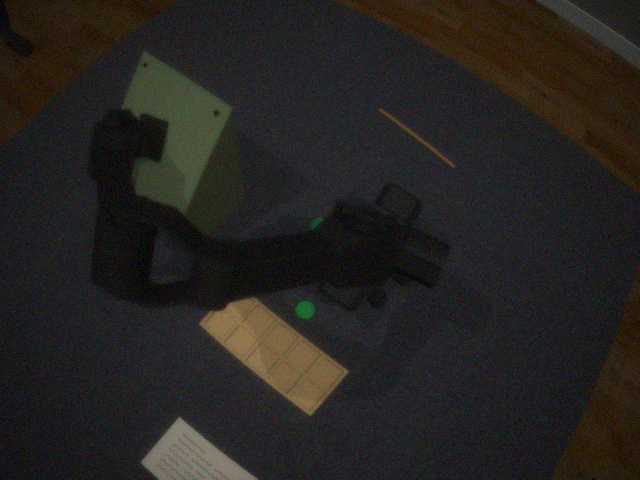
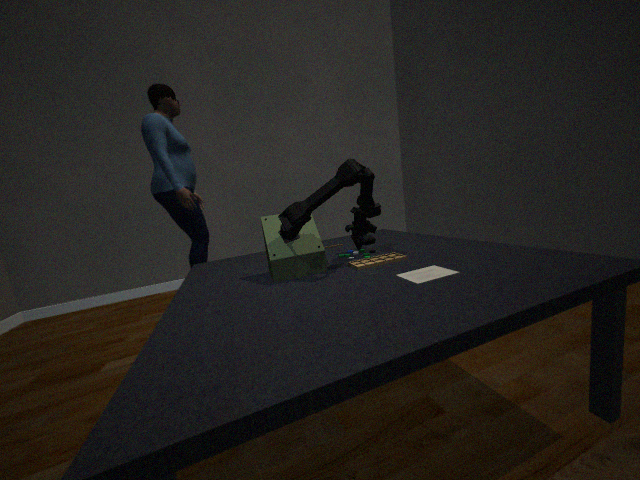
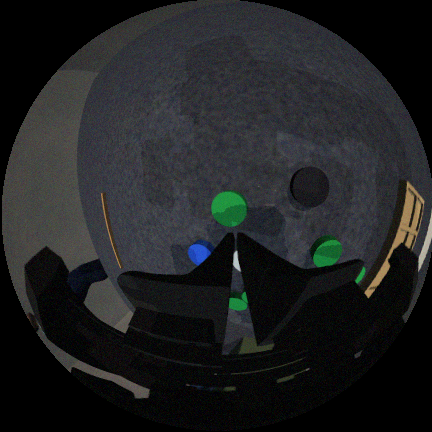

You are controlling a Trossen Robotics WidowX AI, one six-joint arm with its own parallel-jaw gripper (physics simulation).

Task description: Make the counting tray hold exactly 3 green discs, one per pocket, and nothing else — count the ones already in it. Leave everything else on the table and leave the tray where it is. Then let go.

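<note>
The tan counting tray (image 1: 270,352) (image 2: 377,259) (image 3: 407,225) lies on the dark table; the pockets I can see are empty, and its far left end is under the arm. Green discs lie loose on the table: one (image 1: 305,310) (image 3: 327,252) near the tray, one (image 3: 228,208) just ahead of the fingertips, one (image 1: 316,223) by the arm, and one (image 3: 238,301) showing behind the fingers. A blue disc (image 3: 199,252) and a dark disc (image 1: 376,297) (image 3: 309,187) lie close by. My gripper (image 3: 234,237) (image 2: 362,243) is low over the discs with its fingers shut together. A sliver of a white disc (image 3: 235,261) shows under them.
A green box (image 1: 175,129) (image 2: 294,250) stands at the arm's base. A thin wooden stick (image 1: 417,138) (image 3: 109,229) lies at the back. A white paper sheet (image 1: 190,457) (image 2: 428,273) lies near the table's front. A person (image 2: 172,167) stands beyond the table.
</note>
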